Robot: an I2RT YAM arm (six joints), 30 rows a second.
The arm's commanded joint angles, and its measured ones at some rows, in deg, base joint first. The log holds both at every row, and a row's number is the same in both.
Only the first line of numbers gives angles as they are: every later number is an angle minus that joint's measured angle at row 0.
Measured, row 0:
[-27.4, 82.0, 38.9, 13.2, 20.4, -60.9]
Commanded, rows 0 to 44:
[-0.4, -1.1, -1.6, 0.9, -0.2, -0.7]
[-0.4, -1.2, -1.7, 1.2, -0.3, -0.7]
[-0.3, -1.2, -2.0, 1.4, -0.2, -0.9]
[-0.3, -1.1, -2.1, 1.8, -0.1, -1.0]
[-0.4, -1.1, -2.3, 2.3, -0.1, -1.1]
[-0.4, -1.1, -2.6, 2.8, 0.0, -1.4]
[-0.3, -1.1, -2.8, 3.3, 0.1, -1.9]
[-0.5, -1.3, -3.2, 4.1, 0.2, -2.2]
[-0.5, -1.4, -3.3, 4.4, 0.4, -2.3]
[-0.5, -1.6, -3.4, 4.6, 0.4, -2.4]
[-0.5, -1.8, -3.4, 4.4, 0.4, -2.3]
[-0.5, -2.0, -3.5, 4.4, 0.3, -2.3]
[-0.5, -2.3, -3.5, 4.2, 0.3, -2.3]
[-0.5, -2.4, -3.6, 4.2, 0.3, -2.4]
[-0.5, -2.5, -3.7, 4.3, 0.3, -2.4]
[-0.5, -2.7, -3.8, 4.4, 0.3, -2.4]
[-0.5, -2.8, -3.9, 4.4, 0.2, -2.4]
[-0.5, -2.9, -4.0, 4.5, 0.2, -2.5]
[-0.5, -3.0, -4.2, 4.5, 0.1, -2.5]
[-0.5, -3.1, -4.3, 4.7, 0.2, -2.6]
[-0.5, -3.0, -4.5, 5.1, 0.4, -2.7]
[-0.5, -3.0, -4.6, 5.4, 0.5, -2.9]
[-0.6, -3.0, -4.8, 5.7, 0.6, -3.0]
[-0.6, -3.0, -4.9, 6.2, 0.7, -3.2]
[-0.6, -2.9, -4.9, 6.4, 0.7, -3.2]
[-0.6, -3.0, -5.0, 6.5, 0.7, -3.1]
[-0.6, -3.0, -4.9, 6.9, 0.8, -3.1]
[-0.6, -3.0, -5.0, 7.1, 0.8, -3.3]
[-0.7, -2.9, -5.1, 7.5, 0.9, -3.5]
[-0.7, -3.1, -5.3, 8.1, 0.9, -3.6]
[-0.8, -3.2, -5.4, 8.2, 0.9, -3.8]
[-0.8, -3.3, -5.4, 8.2, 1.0, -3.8]
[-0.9, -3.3, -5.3, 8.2, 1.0, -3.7]
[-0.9, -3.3, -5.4, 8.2, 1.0, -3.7]
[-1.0, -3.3, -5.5, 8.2, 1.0, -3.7]
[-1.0, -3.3, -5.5, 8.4, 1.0, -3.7]
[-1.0, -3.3, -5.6, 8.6, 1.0, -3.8]
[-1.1, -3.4, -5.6, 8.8, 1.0, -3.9]
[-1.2, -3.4, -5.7, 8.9, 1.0, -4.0]
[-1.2, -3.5, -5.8, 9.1, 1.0, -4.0]
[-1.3, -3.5, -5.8, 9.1, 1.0, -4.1]
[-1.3, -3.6, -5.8, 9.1, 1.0, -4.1]
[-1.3, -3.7, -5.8, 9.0, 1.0, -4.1]
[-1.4, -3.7, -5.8, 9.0, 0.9, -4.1]
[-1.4, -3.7, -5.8, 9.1, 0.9, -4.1]
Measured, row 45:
[-0.5, -2.2, -5.1, 7.6, 0.2, -3.7]
